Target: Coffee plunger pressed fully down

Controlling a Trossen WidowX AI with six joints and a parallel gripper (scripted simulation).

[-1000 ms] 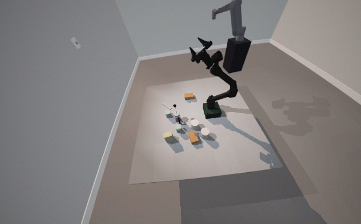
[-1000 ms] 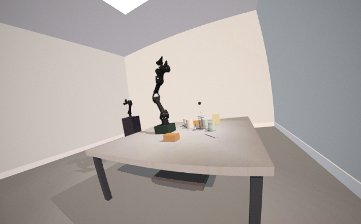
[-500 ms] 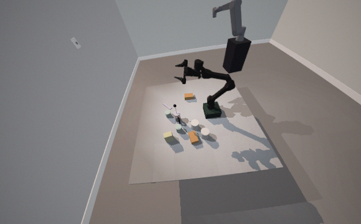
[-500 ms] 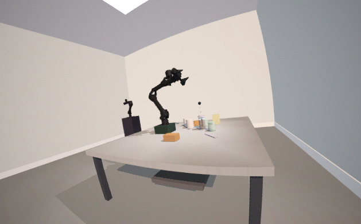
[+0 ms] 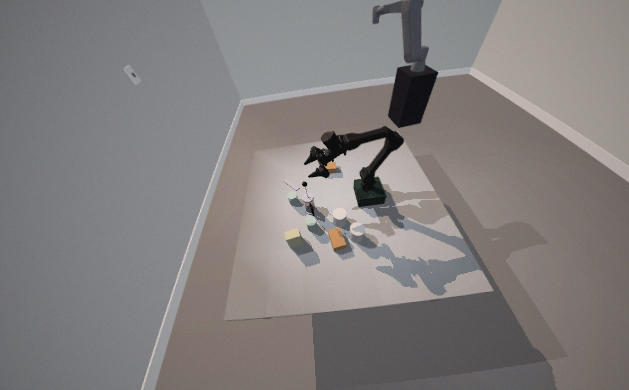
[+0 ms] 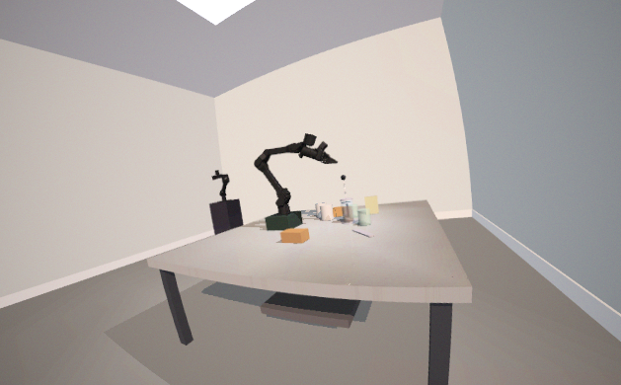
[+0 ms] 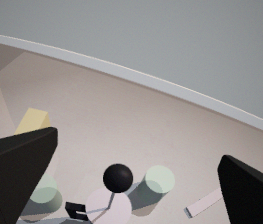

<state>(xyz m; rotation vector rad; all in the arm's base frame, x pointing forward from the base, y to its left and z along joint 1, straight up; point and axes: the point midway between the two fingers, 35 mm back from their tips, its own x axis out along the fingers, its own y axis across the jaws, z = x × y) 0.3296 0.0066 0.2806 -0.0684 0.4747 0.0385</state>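
The coffee press lies 20 mm ahead of my gripper tip, 20 mm to the left of it and 220 mm below it.
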